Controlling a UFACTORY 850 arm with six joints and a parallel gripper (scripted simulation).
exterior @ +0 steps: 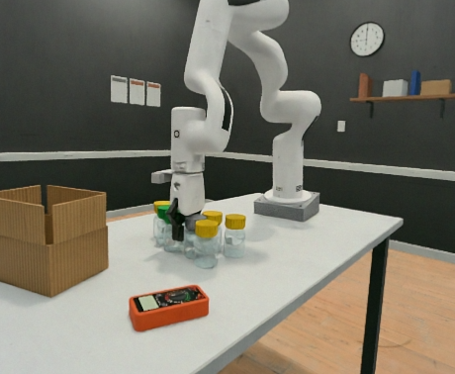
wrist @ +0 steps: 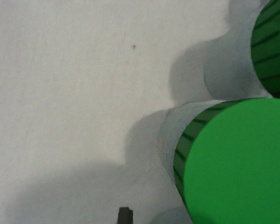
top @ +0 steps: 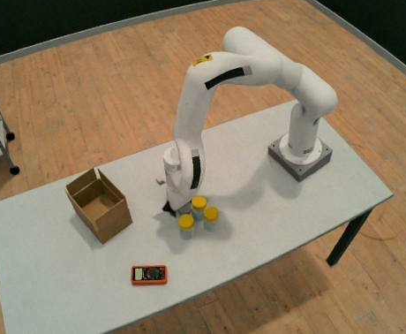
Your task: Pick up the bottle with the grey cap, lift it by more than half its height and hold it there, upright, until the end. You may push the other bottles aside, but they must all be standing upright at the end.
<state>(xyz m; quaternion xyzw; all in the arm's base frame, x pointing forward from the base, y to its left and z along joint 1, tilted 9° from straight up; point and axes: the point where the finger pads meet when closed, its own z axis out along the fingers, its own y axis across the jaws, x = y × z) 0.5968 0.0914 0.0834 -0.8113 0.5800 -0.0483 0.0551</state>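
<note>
My gripper is now 1 cm past the grey-capped bottle, 3 cm to the right of it and 1 cm above it. From my hand the other things lie so: red-capped bottle: 6 cm behind, 7 cm to the right, 1 cm below; orange multimeter: 20 cm ahead, 21 cm to the left, 5 cm below.
</note>
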